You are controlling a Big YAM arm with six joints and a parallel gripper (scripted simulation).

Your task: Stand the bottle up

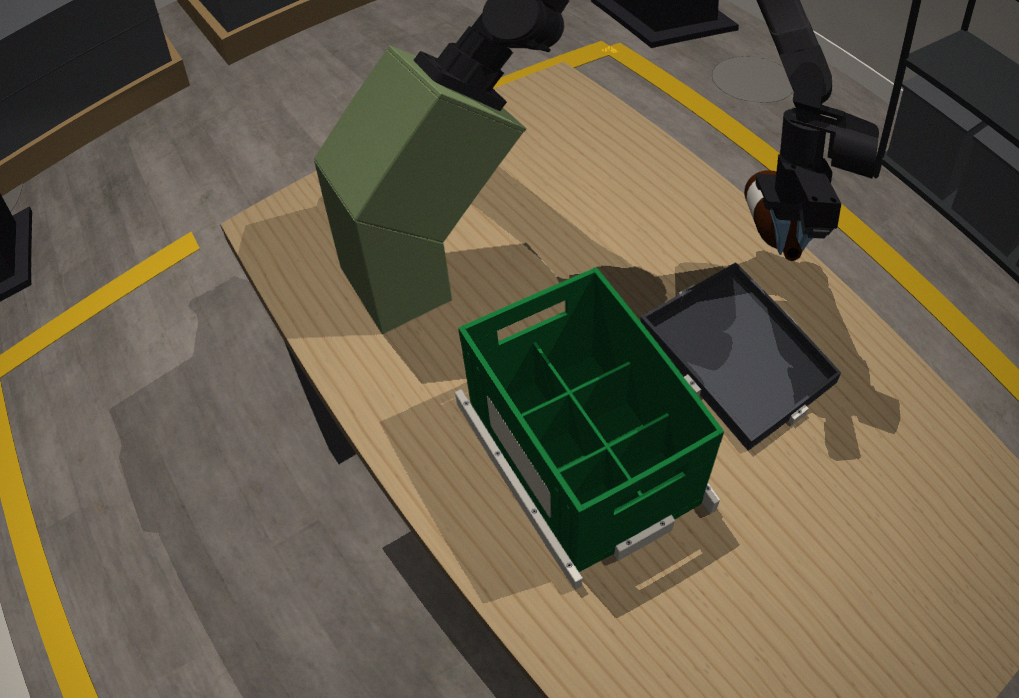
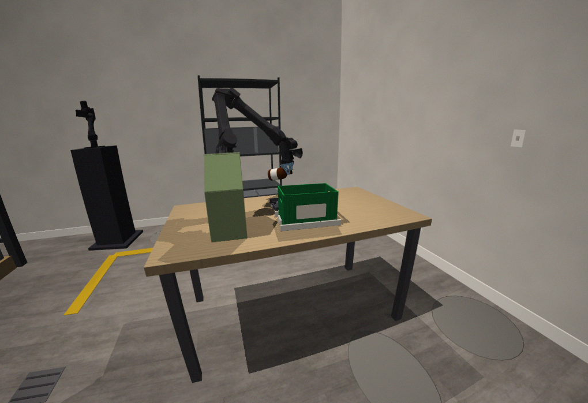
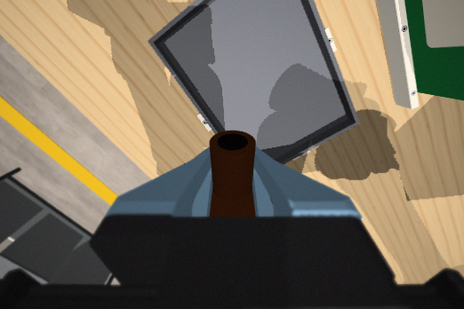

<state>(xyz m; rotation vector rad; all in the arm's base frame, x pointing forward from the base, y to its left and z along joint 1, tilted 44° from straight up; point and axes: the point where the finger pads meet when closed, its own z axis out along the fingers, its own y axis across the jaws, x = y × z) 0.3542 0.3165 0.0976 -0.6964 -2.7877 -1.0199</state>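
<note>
Now: the brown bottle 50 mm behind my hand, 30 mm to the left of it and 10 mm below it. Round my hand: dark grey tray 180 mm below, 50 mm to the right; then green crate 330 mm to the right, 110 mm below, 40 mm ahead.
</note>
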